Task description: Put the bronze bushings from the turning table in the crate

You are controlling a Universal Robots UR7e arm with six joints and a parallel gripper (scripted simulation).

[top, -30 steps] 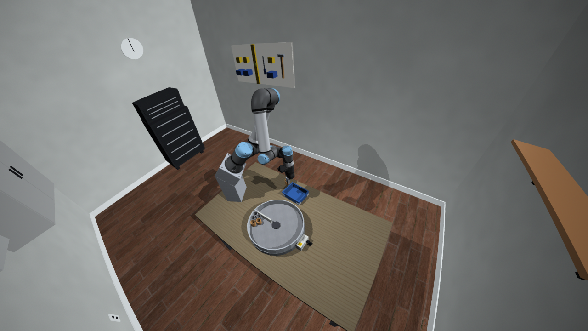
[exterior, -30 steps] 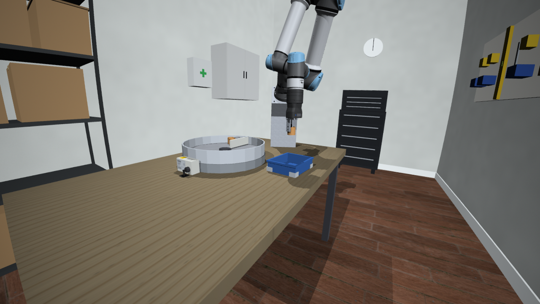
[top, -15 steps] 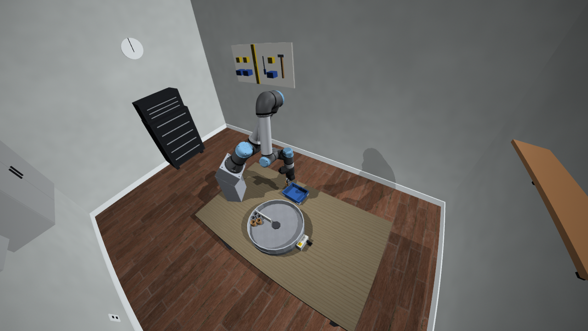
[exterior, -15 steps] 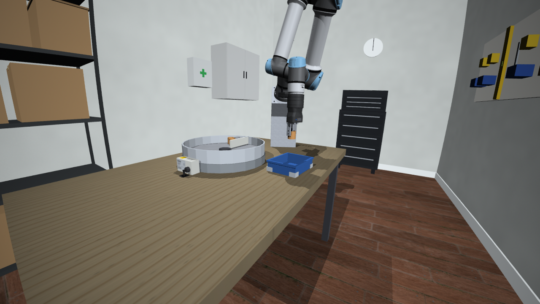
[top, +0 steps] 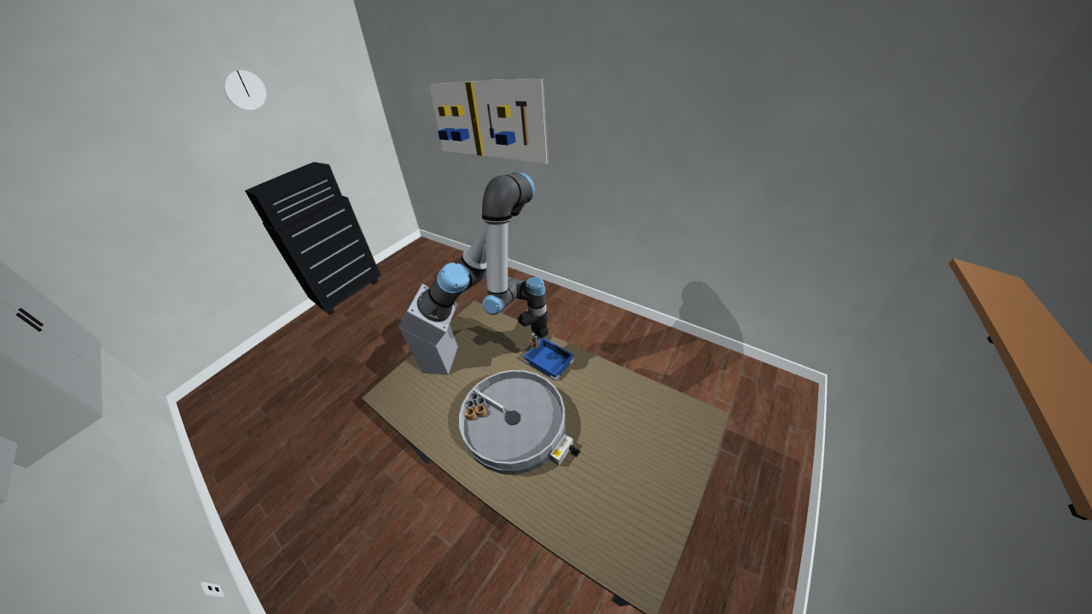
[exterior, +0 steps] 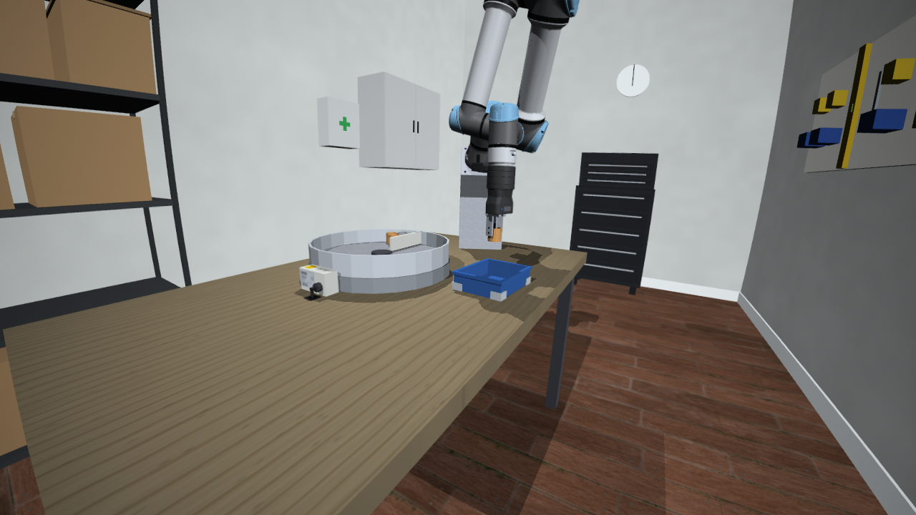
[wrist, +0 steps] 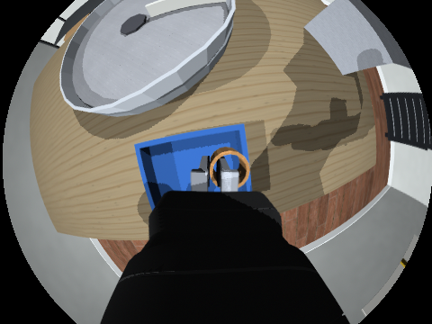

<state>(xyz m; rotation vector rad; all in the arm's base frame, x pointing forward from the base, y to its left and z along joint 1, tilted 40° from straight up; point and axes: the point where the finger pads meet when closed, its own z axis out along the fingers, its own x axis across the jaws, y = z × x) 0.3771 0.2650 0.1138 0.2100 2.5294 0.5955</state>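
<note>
Now: hand 3 cm short of the blue crate, 4 cm to the right of it and 13 cm above it. From my hand the other things lie so: round grey turning table 17 cm ahead, 29 cm to the right, 10 cm below.
</note>
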